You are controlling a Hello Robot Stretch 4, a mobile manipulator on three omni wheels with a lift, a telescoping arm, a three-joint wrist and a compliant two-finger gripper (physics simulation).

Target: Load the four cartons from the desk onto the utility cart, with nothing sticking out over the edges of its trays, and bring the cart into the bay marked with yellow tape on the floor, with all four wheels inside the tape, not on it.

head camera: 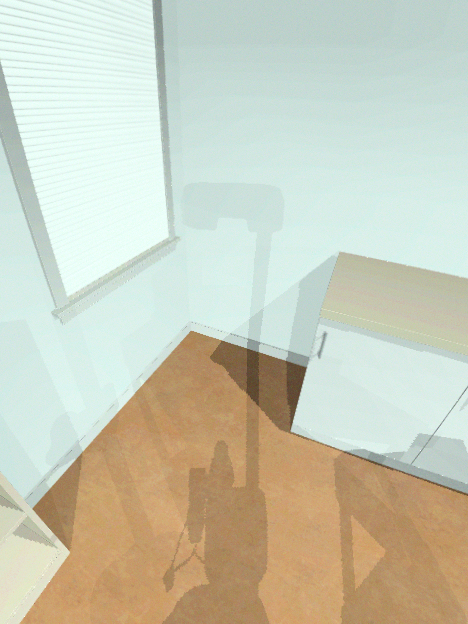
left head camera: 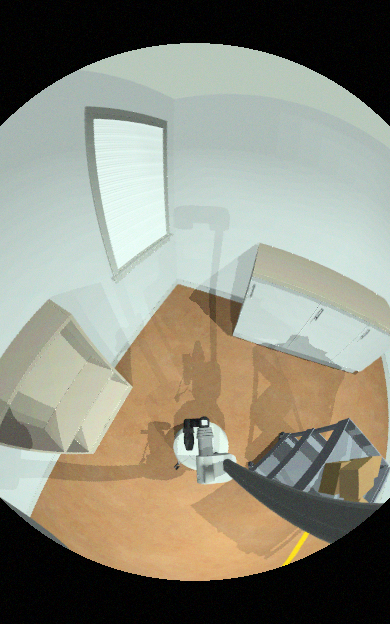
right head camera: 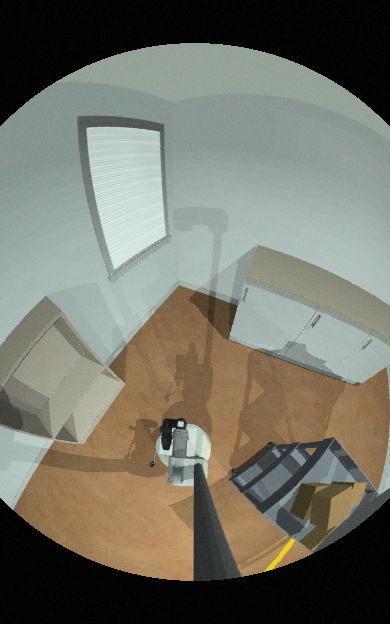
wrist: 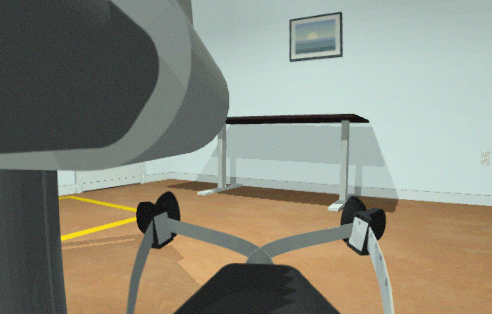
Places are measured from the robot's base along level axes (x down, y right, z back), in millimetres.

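Pixels of known places: gripper, fingertip midpoint: (left head camera: 190,469) (right head camera: 164,469) (wrist: 259,213).
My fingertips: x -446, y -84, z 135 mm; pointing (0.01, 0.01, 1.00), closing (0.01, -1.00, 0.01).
Note:
Behind a point stands the place of what it marks.
My gripper (wrist: 259,213) @(x -446, y -84, z 135 mm) is open, with its two fingertips wide apart and no object between them in the wrist view. In both head side views the folded wrist hangs low over the round white base. The blue-grey utility cart (left head camera: 311,470) @(x -789, y 450, z 206 mm) (right head camera: 287,489) @(x -816, y 456, z 202 mm) stands to the right of the base, apart from the gripper. Brown cartons (left head camera: 365,477) (right head camera: 327,505) are in its upper tray; their number cannot be told. The yellow tape (left head camera: 296,549) (right head camera: 280,554) (wrist: 100,228) @(x 27, y 865, z 1567 mm) shows in part, beyond the cart. The dark desk (wrist: 295,119) @(x -668, y -343, z 2455 mm) is seen nearly edge-on, and no cartons show on it.
A low white cabinet (head camera: 382,393) @(x -531, y 701, z -921 mm) (left head camera: 280,310) @(x -593, y 694, z -924 mm) (right head camera: 270,315) @(x -576, y 661, z -939 mm) stands along the wall ahead and to the right. An open beige shelf unit (left head camera: 30,340) @(x -1033, y -819, z -362 mm) (right head camera: 27,335) @(x -1033, y -782, z -345 mm) stands at the left. The dark mast (left head camera: 300,507) @(x -1268, y 81, z 71 mm) (right head camera: 210,530) @(x -1281, y 100, z 56 mm) crosses the lower part of both side views. Walls meet in a corner ahead.

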